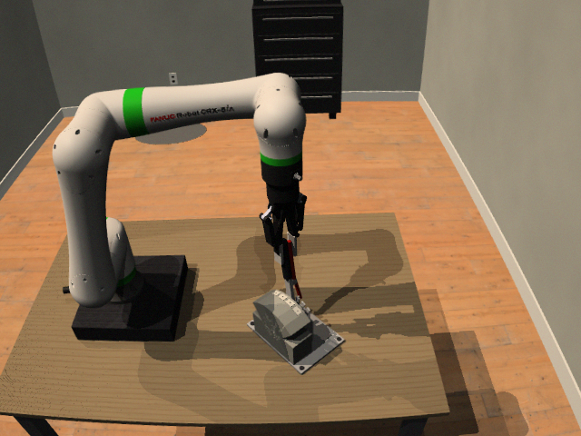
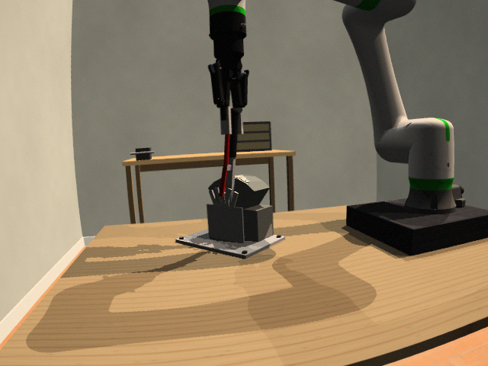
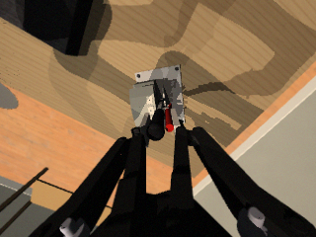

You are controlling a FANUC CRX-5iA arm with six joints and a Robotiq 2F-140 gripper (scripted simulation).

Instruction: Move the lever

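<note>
My gripper is now 2 cm short of the red bar, 1 cm to the left of it and 11 cm above it.
</note>
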